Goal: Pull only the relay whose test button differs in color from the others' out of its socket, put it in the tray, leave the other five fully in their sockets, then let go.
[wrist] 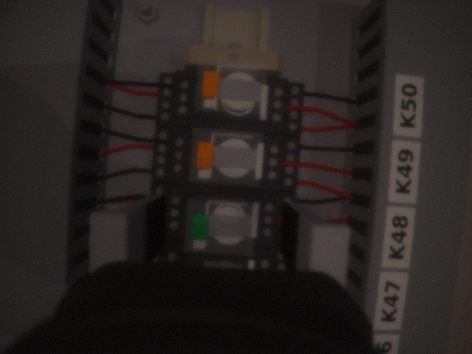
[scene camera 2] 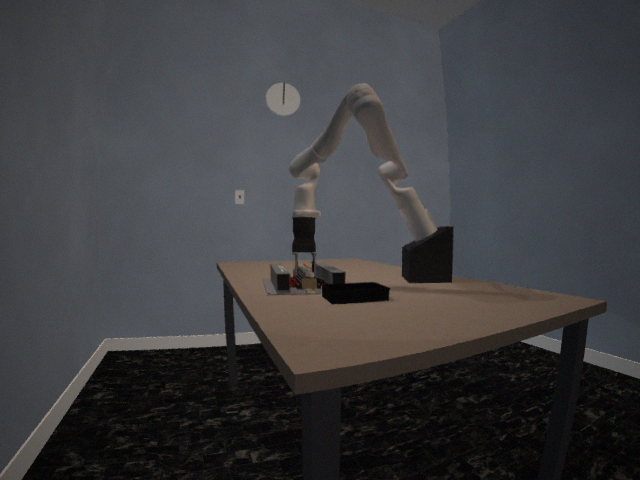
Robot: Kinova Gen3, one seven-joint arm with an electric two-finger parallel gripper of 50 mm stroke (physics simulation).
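Seen in the pictures: gripper, fingertip midpoint: point(wrist: 223, 224); arm's base, link origin: point(scene camera 2: 425, 236).
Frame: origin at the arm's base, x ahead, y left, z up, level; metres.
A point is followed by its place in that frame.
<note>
The relay with the green test button point(wrist: 230, 225) {x 0.507, y 0.024, z -0.099 m} sits in its socket in the row, level with the label K48. Two relays with orange buttons, one point(wrist: 235, 157) {x 0.511, y 0.050, z -0.098 m} beside K49 and one point(wrist: 240, 92) {x 0.514, y 0.076, z -0.098 m} beside K50, sit in their sockets above it in the wrist view. Part of another relay point(wrist: 227, 264) {x 0.505, y 0.005, z -0.113 m} shows below; the rest are hidden by the gripper body. My gripper point(scene camera 2: 305, 269) {x 0.504, y 0.022, z -0.115 m} point(wrist: 223, 224) {x 0.504, y 0.022, z -0.115 m} is open and points down, its fingers on either side of the green-button relay with gaps to it. The black tray point(scene camera 2: 355, 293) {x 0.452, y 0.302, z -0.141 m} stands on the table in front of the relay panel.
Two grey slotted wire ducts point(scene camera 2: 279, 277) {x 0.614, y 0.122, z -0.115 m} point(scene camera 2: 329, 273) {x 0.448, y 0.102, z -0.112 m} flank the relay row on the panel, with red and black wires running to the sockets. A beige end block point(wrist: 233, 59) {x 0.513, y 0.096, z -0.126 m} closes the row. The robot base point(scene camera 2: 428, 257) {x 0.069, y 0.111, z -0.074 m} stands on the table point(scene camera 2: 439, 320) {x 0.365, y 0.544, z -0.166 m} at the right.
</note>
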